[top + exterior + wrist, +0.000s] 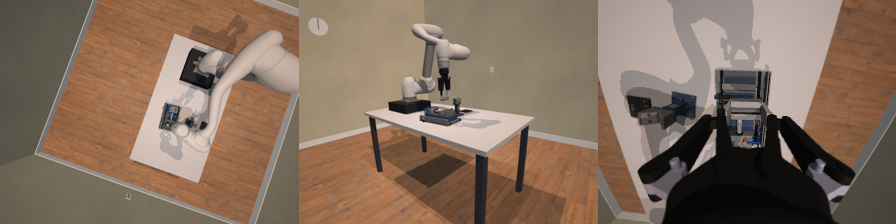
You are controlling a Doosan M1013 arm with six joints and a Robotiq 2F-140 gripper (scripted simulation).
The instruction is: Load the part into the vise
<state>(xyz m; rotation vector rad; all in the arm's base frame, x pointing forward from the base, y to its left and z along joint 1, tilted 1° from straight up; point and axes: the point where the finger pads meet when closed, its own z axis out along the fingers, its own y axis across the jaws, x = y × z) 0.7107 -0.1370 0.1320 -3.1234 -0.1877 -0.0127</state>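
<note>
My hand is 70 mm past the vise base, 10 mm to the right of it and 180 mm above it. From my hand the other things lie so: part (20 mm below).
</note>
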